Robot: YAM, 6 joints.
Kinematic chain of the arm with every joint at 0, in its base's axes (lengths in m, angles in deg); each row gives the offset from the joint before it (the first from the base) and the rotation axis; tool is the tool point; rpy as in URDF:
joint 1: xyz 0 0 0.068 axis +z
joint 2: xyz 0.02 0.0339 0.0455 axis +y
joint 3: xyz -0.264 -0.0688 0 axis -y
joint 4: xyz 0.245 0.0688 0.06 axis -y
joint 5: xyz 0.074 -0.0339 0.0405 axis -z
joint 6: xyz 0.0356 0 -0.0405 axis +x
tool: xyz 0 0 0 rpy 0 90 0
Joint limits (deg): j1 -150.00..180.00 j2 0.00..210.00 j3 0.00..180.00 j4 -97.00..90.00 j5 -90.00..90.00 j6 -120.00..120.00
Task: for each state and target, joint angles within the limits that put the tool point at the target. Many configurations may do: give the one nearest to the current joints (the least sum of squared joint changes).
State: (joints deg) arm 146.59 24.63 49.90 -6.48 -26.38 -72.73
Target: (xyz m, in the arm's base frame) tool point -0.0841 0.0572 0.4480
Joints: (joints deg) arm 137.91 33.38 56.79 -3.21 -23.02 -72.73
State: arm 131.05 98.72 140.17 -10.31 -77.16 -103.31
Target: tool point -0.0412 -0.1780 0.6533
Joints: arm 88.17 57.72 150.83 -14.35 -85.69 -103.31
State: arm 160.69 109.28 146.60 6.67 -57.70 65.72
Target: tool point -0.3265 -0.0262 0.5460
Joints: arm 178.89 93.36 115.40 -8.02 -66.00 65.72
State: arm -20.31 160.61 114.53 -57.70 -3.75 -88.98
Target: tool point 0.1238 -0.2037 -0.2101
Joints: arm -58.43 185.59 93.84 -60.41 1.85 -88.98
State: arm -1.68 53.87 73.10 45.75 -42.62 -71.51
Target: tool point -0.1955 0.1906 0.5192
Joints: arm -38.79 16.24 88.33 53.11 -47.11 -71.51
